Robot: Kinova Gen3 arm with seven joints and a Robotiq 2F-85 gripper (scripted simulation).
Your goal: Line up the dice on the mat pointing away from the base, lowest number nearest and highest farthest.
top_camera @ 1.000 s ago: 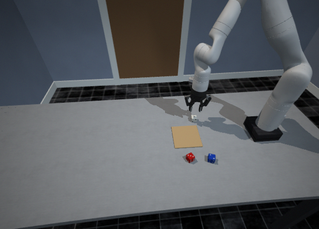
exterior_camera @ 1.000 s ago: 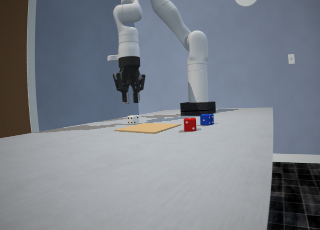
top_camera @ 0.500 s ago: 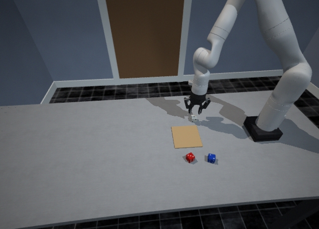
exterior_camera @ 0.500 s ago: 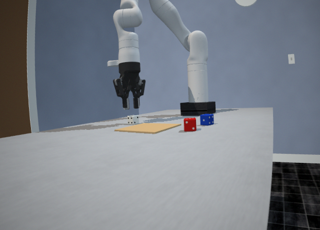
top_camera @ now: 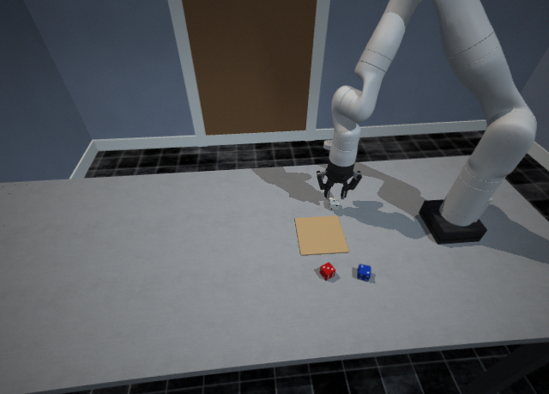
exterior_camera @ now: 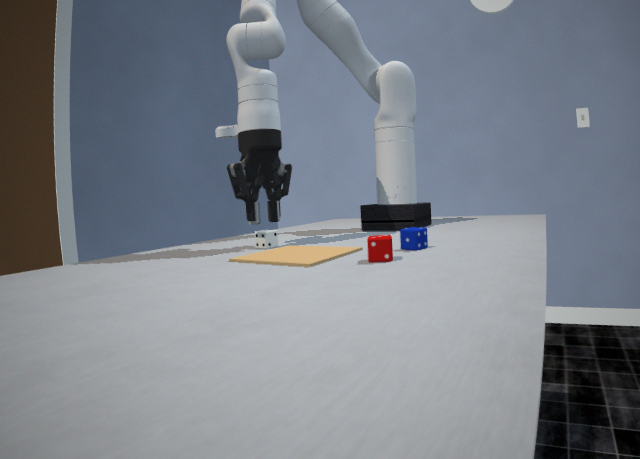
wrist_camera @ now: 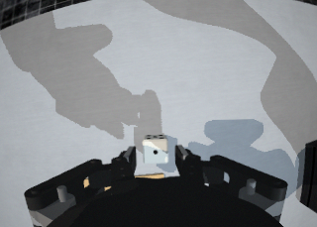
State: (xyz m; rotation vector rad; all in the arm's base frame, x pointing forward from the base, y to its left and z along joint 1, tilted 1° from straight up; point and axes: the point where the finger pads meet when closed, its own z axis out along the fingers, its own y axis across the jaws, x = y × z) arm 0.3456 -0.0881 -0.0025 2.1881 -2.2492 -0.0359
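The white die lies 4 cm below my hand. The rest, counted from my hand: tan mat: 12 cm to the left, 6 cm below, 6 cm ahead; blue die: 26 cm to the left, 4 cm below, 4 cm behind; red die: 25 cm to the left, 6 cm ahead, 4 cm below.
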